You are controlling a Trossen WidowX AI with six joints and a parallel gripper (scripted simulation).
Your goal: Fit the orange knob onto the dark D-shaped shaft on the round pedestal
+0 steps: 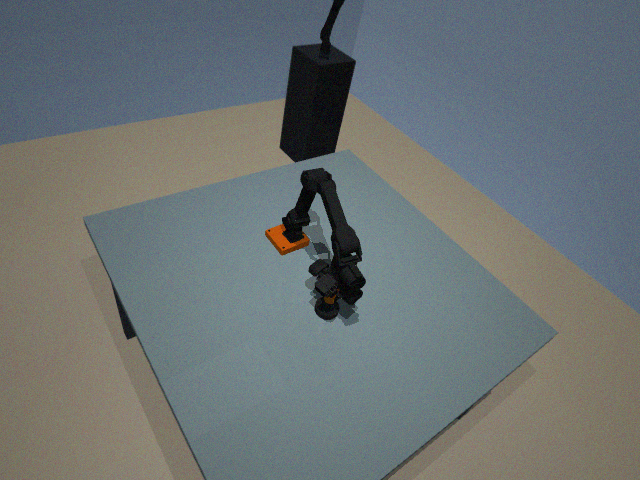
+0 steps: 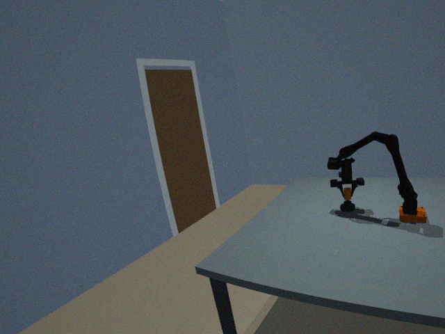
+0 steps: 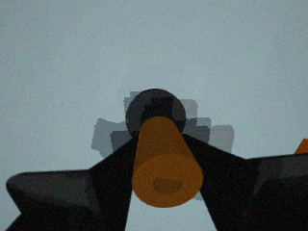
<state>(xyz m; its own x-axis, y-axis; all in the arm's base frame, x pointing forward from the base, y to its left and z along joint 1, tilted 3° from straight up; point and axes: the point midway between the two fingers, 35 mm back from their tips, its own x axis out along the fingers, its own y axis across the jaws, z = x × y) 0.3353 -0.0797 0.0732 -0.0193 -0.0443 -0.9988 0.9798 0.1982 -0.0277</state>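
Now: the orange knob 2 cm above my gripper tip. The rest, counted from my gripper tip: dark round pedestal (4 cm below).
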